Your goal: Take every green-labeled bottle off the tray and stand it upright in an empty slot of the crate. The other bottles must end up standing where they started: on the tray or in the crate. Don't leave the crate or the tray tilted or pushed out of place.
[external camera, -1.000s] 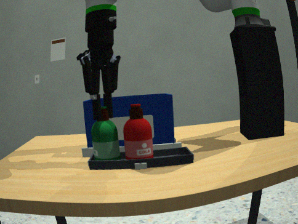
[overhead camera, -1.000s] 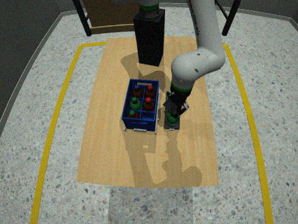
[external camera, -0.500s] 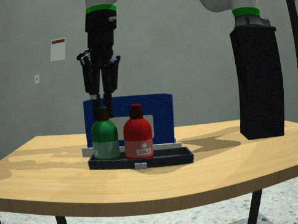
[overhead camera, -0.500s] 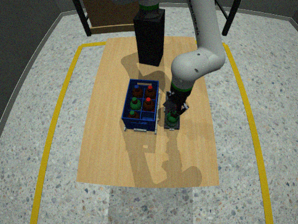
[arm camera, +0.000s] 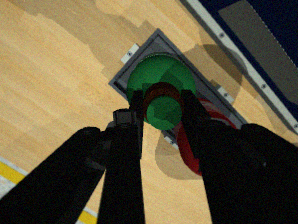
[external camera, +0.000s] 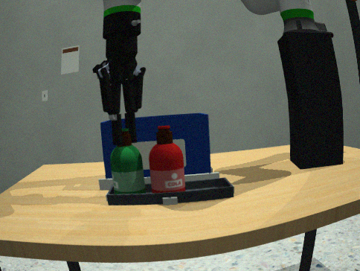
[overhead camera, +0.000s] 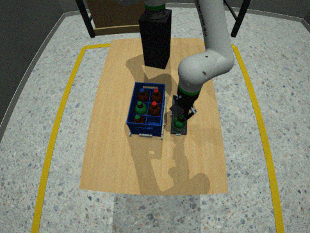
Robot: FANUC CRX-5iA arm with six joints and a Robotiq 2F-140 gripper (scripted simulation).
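The red cola bottle is 80 mm below my hand, 80 mm behind it and 20 mm to the left of it. From my hand the other things lie so: blue crate 180 mm to the right, 110 mm behind, 80 mm below; then tray 150 mm below, 90 mm behind, 20 mm to the left.
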